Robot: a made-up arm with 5 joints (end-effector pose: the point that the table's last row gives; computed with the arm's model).
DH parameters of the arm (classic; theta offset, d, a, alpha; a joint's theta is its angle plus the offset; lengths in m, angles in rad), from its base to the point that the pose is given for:
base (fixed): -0.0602 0 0.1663 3.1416
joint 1: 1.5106 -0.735 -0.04 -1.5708
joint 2: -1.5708 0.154 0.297 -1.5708
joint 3: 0 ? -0.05 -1.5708
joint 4: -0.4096 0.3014 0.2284 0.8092
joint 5: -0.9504 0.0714 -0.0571 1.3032
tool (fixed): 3.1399 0.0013 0 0
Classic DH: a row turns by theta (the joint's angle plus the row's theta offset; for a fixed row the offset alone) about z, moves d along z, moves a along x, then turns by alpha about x.
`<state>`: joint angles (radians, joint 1 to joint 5).
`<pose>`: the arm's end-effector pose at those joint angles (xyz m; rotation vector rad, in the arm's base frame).
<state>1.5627 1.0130 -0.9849 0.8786 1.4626</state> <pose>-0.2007 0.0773 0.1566 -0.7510 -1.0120 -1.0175</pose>
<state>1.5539 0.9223 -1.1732 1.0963 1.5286</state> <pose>-0.1251 0.1388 0.0888 -0.9043 -1.1700 -1.2749</pose>
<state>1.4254 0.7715 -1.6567 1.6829 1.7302</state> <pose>0.0416 0.2379 0.0078 -1.5003 -1.2508 -1.7375</pose>
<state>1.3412 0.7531 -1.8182 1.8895 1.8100</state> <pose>0.0601 0.2528 -0.0013 -1.7662 -1.1810 -1.7622</pose>
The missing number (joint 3, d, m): -0.259
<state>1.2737 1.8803 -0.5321 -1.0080 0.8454</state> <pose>-0.1425 -0.3009 0.7831 -0.3762 1.8136 0.1367</pose>
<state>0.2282 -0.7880 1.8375 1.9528 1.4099</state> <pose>0.0280 0.3563 1.0641 -0.5965 1.3143 -0.3191</pose>
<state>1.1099 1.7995 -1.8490 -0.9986 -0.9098</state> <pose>-0.5000 -0.0751 0.8730 -0.7308 -2.5160 0.6405</pose>
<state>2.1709 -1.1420 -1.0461 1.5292 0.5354</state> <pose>0.8326 -0.4395 0.8318 -0.9274 2.3026 1.1314</pose>
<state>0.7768 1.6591 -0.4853 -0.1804 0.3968</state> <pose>-0.0950 -0.4711 0.6506 -0.8243 1.0124 0.1371</pose>
